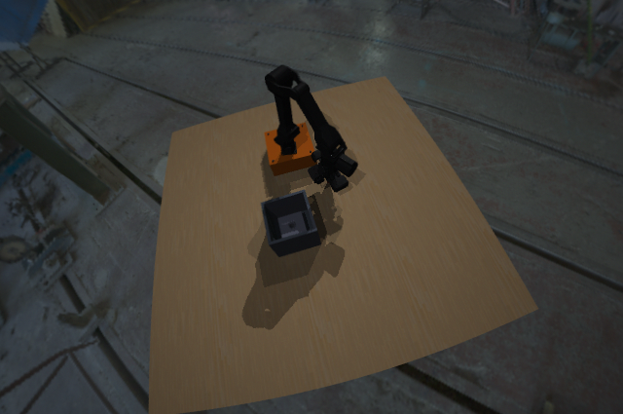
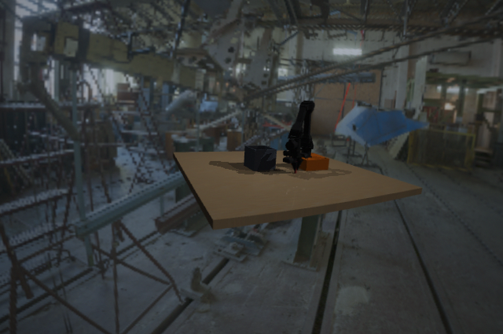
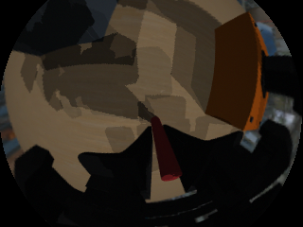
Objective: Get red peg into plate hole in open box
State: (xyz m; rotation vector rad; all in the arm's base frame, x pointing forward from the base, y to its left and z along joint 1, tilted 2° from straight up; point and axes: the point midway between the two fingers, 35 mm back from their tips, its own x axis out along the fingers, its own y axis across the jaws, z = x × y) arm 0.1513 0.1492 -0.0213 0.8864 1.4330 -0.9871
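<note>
Now: gripper tip 20 cm short of the grey plate, 16 cm to the left of it and 3 cm below it. The rest, counted from my gripper tip: red peg: 2 cm above.
</note>
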